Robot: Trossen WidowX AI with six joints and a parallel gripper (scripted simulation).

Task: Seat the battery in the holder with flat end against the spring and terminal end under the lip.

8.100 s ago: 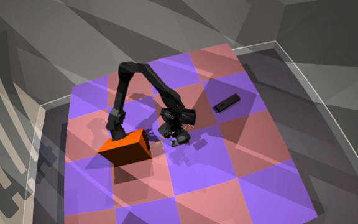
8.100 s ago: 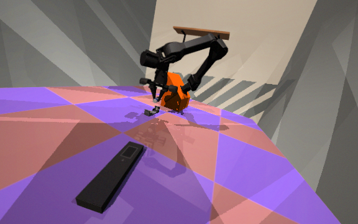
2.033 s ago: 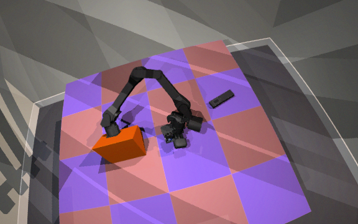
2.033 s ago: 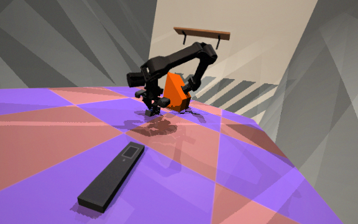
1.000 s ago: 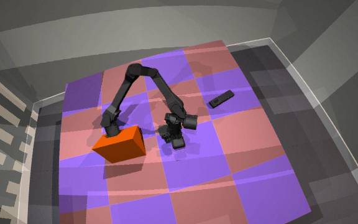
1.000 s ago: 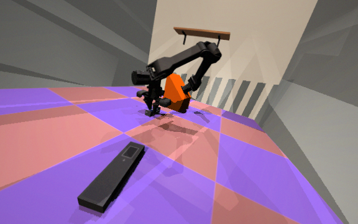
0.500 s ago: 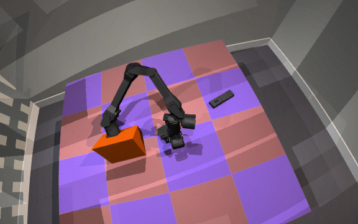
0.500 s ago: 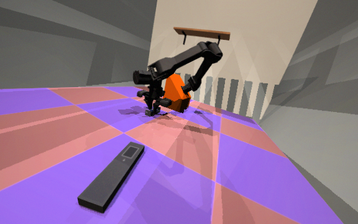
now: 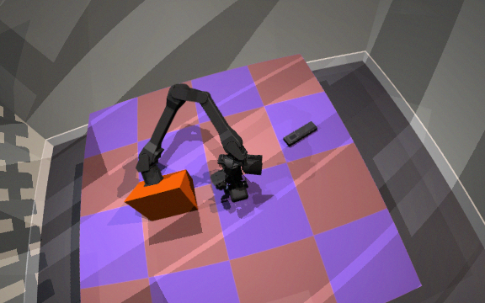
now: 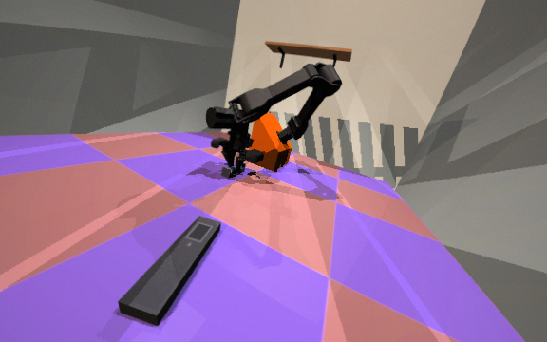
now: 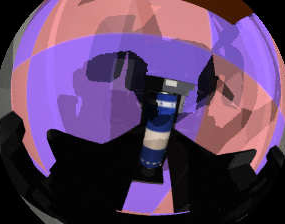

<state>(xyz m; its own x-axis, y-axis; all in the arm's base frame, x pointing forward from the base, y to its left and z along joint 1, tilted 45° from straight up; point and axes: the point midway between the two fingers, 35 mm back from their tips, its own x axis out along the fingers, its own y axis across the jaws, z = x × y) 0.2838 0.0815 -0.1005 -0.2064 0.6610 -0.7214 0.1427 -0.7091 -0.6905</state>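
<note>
Now: gripper tip 10 mm below the battery. Round my gripper tip: black remote: 320 mm ahead, 200 mm to the left, 10 mm above.
</note>
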